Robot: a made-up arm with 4 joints. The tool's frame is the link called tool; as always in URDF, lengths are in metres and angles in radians.
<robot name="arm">
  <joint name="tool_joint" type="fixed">
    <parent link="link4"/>
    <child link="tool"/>
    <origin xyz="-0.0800 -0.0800 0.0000" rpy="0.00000 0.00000 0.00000"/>
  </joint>
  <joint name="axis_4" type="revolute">
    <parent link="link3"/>
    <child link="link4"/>
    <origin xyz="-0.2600 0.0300 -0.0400" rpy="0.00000 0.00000 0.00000"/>
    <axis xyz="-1 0 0"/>
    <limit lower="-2.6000" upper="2.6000" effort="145" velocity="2"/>
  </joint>
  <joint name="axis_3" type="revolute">
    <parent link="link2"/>
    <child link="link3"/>
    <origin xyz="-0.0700 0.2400 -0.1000" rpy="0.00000 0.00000 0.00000"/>
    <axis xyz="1 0 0"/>
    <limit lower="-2.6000" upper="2.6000" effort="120" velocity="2.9"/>
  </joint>
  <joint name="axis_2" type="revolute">
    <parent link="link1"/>
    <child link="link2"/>
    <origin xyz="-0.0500 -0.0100 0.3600" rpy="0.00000 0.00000 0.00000"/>
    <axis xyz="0 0 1"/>
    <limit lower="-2.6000" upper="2.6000" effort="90" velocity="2.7"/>
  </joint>
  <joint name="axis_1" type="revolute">
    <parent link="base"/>
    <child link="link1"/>
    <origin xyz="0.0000 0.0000 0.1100" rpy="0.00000 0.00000 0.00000"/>
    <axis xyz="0 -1 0"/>
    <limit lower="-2.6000" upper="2.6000" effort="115" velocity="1.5"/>
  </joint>
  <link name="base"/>
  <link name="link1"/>
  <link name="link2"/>
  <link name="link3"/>
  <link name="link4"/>
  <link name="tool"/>
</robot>
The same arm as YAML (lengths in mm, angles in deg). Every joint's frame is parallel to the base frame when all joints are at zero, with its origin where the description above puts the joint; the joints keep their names.
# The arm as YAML. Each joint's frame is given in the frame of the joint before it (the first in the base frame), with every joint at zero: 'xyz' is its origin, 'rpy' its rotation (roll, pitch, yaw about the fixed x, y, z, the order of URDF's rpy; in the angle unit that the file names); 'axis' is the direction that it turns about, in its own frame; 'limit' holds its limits. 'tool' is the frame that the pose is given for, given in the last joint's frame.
units:
  length: mm
  angle: deg
joints:
  - name: axis_1
    type: revolute
    origin:
      xyz: [0.0, 0.0, 110.0]
      rpy: [0.0, 0.0, 0.0]
    axis: [0.0, -1.0, 0.0]
    limit:
      lower: -148.97
      upper: 148.97
  - name: axis_2
    type: revolute
    origin:
      xyz: [-50.0, -10.0, 360.0]
      rpy: [0.0, 0.0, 0.0]
    axis: [0.0, 0.0, 1.0]
    limit:
      lower: -148.97
      upper: 148.97
  - name: axis_3
    type: revolute
    origin:
      xyz: [-70.0, 240.0, -100.0]
      rpy: [0.0, 0.0, 0.0]
    axis: [1.0, 0.0, 0.0]
    limit:
      lower: -148.97
      upper: 148.97
  - name: axis_4
    type: revolute
    origin:
      xyz: [-260.0, 30.0, -40.0]
      rpy: [0.0, 0.0, 0.0]
    axis: [-1.0, 0.0, 0.0]
    limit:
      lower: -148.97
      upper: 148.97
tool:
  origin:
    xyz: [-80.0, -80.0, 0.0]
    rpy: [0.0, 0.0, 0.0]

